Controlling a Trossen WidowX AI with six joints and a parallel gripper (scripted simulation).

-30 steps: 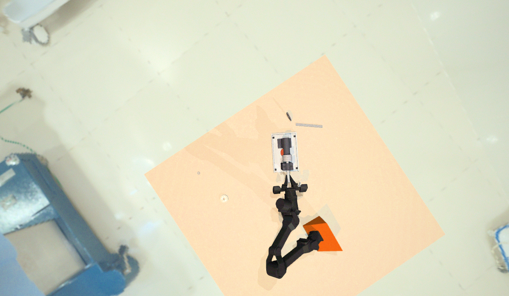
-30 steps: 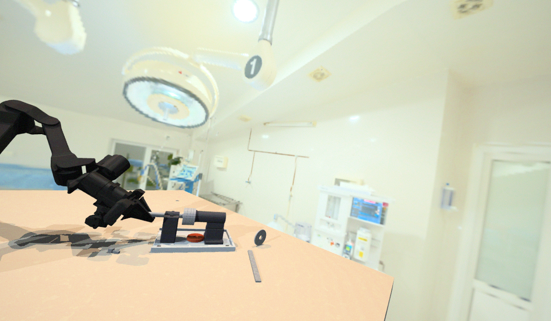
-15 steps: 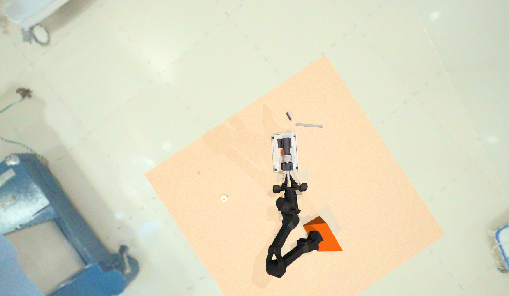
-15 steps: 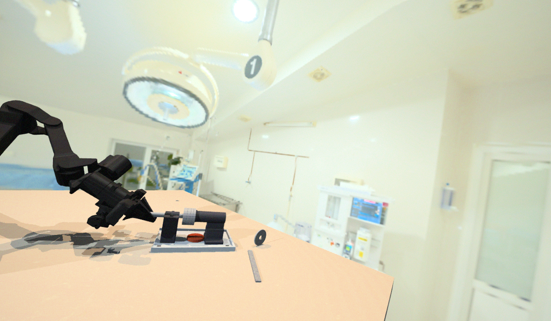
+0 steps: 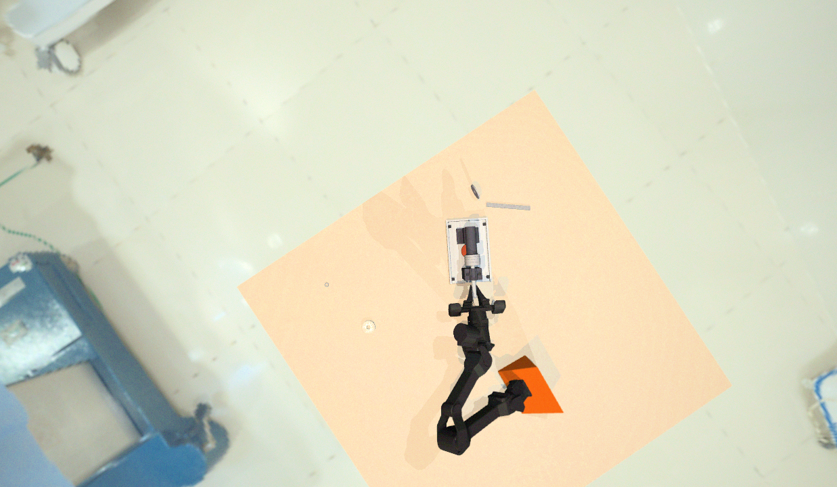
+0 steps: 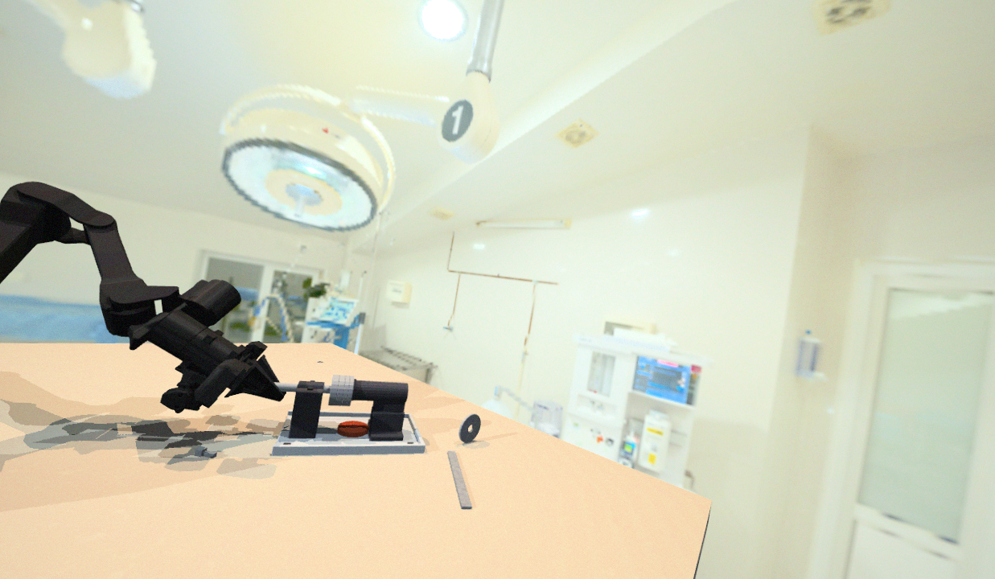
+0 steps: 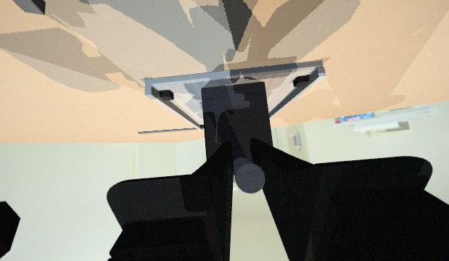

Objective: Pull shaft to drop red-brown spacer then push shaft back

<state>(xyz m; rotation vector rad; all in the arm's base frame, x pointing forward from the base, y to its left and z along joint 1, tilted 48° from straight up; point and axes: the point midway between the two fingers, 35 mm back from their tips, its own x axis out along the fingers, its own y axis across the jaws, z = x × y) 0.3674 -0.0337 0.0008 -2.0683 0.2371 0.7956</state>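
Now: gripper tip 110 mm short of the red-brown spacer, 50 mm to the left of it and 50 mm above it. The rest, counted from my gripper tip: grey shaft: 40 mm ahead, 20 mm to the right, 20 mm above; small dark piece: 100 mm behind, 60 mm below, 30 mm to the right; grey flat bar: 260 mm to the right, 170 mm ahead, 60 mm below.
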